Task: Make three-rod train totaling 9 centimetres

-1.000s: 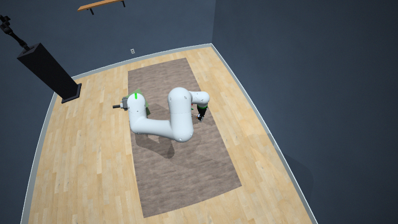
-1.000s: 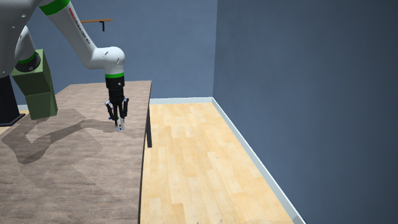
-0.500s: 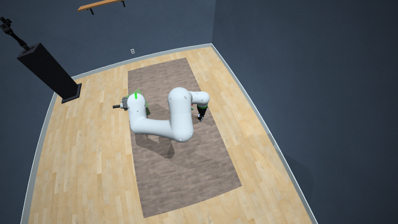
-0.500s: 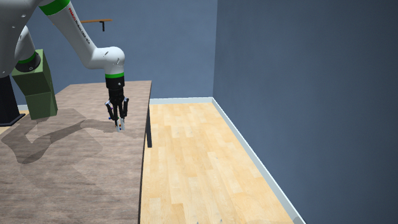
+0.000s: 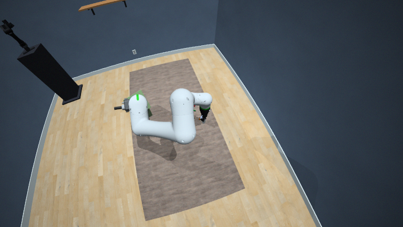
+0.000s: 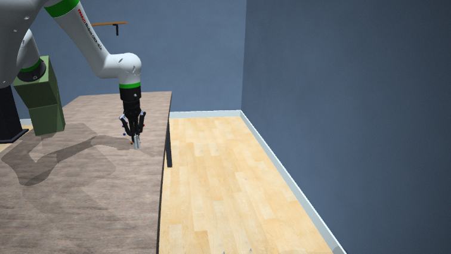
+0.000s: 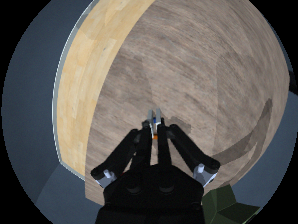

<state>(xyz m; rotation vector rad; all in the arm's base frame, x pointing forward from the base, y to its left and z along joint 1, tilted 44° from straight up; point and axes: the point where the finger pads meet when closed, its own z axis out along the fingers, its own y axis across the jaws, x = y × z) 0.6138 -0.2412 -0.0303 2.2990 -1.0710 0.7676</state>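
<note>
Now: the green rod 18 cm to the left of my hand, 6 cm behind it and 3 cm below it. Round my hand: red rod (24 cm to the left, 3 cm below, 1 cm behind); then purple rod (30 cm to the left, 10 cm behind, 3 cm below); then orange rod (5 cm to the left, 3 cm below, 2 cm behind).
</note>
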